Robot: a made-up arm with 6 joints. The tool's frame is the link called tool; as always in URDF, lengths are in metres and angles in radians. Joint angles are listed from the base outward. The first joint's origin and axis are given. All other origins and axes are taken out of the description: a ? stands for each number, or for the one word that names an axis. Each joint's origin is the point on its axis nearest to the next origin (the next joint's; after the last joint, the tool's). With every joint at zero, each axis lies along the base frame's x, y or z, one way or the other. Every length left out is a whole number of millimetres.
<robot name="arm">
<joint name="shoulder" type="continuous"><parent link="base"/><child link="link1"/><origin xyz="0.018 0.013 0.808" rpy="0 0 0"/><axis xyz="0 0 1"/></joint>
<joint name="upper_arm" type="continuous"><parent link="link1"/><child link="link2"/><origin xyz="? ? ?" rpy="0 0 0"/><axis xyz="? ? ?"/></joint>
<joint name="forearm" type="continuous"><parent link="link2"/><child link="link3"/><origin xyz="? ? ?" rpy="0 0 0"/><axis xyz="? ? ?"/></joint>
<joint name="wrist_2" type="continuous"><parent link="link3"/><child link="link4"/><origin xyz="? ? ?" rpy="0 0 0"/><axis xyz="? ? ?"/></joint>
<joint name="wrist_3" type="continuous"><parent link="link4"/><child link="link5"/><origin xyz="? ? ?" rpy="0 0 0"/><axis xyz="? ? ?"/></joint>
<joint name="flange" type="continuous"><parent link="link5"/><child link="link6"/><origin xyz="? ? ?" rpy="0 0 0"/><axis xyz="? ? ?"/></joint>
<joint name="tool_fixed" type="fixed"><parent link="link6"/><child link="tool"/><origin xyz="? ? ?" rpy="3.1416 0 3.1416"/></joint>
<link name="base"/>
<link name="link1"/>
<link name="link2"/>
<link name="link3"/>
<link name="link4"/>
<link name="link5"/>
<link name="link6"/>
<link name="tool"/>
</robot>
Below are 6 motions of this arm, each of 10 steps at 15 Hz.
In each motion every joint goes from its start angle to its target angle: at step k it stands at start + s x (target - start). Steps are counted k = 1, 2, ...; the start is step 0. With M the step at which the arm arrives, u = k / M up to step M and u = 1 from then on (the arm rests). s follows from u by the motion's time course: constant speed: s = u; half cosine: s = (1 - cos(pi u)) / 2; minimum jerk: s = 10 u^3 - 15 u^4 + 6 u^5.
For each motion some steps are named. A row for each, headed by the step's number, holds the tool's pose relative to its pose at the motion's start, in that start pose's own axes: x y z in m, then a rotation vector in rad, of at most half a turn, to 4 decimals.
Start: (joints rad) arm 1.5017 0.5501 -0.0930 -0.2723 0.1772 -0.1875
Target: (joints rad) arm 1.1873 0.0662 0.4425 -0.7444 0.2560 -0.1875
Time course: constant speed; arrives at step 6
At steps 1, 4, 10:
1: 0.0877 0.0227 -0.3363 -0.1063 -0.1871 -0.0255
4: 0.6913 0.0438 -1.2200 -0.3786 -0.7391 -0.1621
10: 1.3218 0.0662 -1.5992 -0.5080 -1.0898 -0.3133

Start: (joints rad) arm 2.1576 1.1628 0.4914 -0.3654 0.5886 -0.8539
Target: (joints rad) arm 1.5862 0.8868 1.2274 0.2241 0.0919 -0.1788
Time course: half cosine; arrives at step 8
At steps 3, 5, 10:
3: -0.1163 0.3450 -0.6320 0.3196 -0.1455 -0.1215
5: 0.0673 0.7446 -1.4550 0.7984 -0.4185 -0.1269
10: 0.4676 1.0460 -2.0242 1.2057 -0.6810 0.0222

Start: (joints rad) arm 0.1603 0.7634 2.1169 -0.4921 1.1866 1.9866
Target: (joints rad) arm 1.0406 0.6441 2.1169 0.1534 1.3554 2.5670
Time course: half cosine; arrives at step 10
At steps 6, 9, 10:
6: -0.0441 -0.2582 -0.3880 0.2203 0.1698 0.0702
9: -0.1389 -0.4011 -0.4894 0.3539 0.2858 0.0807
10: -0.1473 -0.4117 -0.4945 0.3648 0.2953 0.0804

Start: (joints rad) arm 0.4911 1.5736 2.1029 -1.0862 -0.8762 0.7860
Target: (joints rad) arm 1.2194 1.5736 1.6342 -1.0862 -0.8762 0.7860
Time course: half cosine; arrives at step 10
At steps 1, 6, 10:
1: -0.0348 0.0268 0.0187 -0.0080 0.0099 -0.0169
6: -0.6891 0.9732 0.5537 -0.1577 0.3086 -0.4466
10: -0.7867 1.6269 0.8744 -0.1894 0.5019 -0.6726

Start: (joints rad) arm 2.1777 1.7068 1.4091 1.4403 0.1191 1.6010
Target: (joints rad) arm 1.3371 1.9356 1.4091 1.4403 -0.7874 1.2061
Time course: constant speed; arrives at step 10
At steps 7, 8, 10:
7: 0.7848 1.6468 -0.4480 -0.4482 -0.0006 -1.2110
8: 0.9746 1.8056 -0.5366 -0.5040 0.0128 -1.3846
10: 1.3846 2.0480 -0.7250 -0.6026 0.0458 -1.7326

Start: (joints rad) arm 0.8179 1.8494 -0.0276 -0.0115 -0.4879 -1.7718
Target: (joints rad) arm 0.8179 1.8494 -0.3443 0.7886 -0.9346 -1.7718
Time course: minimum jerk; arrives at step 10
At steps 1, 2, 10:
1: -0.0023 -0.0051 -0.0024 0.0060 -0.0045 0.0058
2: -0.0148 -0.0341 -0.0163 0.0408 -0.0304 0.0389
10: -0.0968 -0.5044 -0.3183 0.6947 -0.5684 0.6220

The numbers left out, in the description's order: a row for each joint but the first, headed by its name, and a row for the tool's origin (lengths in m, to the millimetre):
upper_arm: xyz 0.191 -0.029 0, axis 0 1 0
forearm: xyz -0.014 0 0.915, axis 0 -1 0
wrist_2: xyz 1.486 0 0.236, axis -1 0 0
wrist_3: xyz 0 0.004 -0.005, axis 0 -1 0
flange: xyz 0.317 0 -0.03, axis -1 0 0
tool: xyz 0 -0.005 -0.011

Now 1 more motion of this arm.
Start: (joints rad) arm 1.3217 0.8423 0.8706 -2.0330 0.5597 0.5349
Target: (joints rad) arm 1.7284 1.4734 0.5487 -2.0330 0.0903 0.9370
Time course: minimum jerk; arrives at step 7
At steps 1, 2, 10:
1: -0.0107 -0.0424 0.0376 0.0219 0.0187 0.0127
2: -0.0479 -0.2730 0.2281 0.1353 0.1185 0.0769
10: 0.4548 -2.0835 0.9741 0.8679 0.8862 0.4462

